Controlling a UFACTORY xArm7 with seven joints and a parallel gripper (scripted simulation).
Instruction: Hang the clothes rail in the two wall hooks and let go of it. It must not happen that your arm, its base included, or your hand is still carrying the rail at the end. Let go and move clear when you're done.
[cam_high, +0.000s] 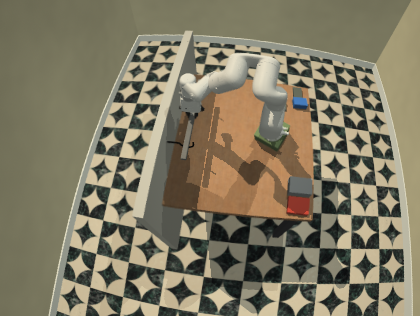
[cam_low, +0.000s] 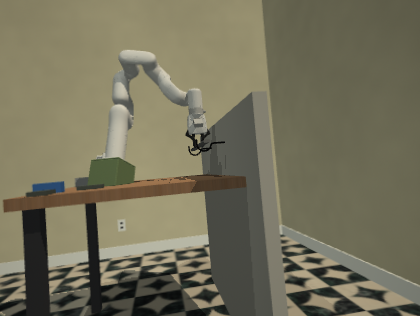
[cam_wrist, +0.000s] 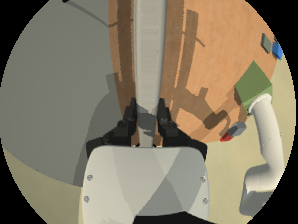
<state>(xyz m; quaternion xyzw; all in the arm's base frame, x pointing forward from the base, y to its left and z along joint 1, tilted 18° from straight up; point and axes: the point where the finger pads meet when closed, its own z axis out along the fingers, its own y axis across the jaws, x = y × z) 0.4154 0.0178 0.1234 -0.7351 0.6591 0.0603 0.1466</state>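
The clothes rail lies 1 cm below my hand. Round my hand: grey wall panel 41 cm below, 12 cm ahead, 2 cm to the left; grey box 64 cm behind, 20 cm to the left, 15 cm below; blue block 58 cm behind, 37 cm to the right, 15 cm below.
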